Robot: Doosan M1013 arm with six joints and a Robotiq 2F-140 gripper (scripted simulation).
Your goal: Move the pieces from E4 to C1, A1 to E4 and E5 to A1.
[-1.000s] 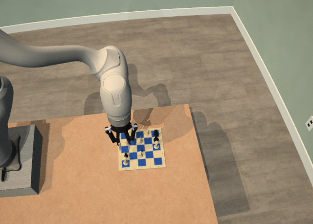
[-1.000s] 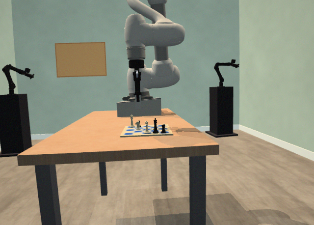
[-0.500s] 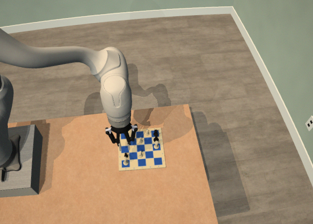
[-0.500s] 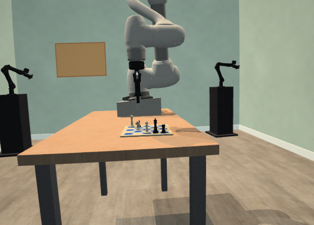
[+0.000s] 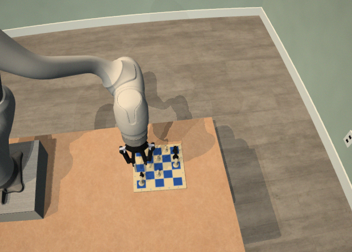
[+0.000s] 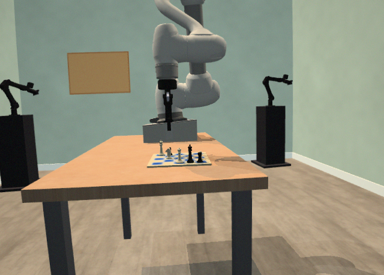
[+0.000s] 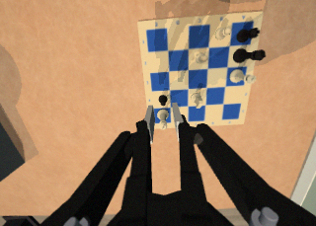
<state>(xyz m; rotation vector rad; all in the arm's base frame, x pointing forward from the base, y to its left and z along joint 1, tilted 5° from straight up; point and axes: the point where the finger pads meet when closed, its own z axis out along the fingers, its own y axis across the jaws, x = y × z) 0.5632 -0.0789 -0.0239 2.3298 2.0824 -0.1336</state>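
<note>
Right now my hand is 7 cm above the tall white piece, 3 cm to the left of it and 1 cm past it. Also, from my hand: chessboard: 10 cm below, 8 cm ahead, 3 cm to the left.
</note>
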